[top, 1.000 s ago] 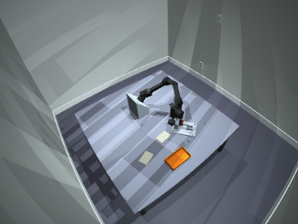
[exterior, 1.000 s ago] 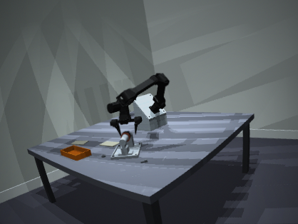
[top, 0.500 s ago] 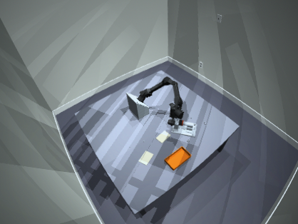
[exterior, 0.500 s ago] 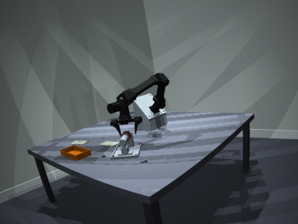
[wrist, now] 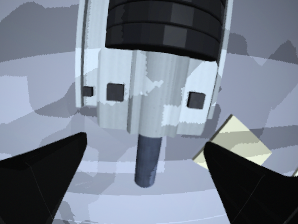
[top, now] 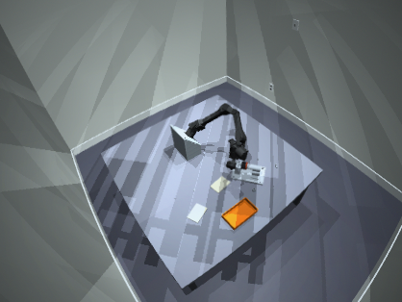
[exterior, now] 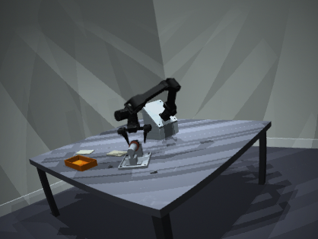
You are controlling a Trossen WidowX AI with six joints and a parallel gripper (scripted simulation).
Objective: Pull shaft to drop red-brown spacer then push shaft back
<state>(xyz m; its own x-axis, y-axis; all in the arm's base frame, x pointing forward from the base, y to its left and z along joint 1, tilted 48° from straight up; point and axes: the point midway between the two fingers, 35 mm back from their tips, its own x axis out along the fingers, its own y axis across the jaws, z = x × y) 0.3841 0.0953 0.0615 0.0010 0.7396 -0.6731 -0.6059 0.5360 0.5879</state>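
Right now the blue-grey shaft is 60 mm ahead of my gripper tip, 50 mm to the left of it and 20 mm above it. Also, from my gripper tip: red-brown spacer: 80 mm ahead, 60 mm to the left, 20 mm above; then orange tray: 300 mm ahead, 190 mm to the right, 50 mm below.
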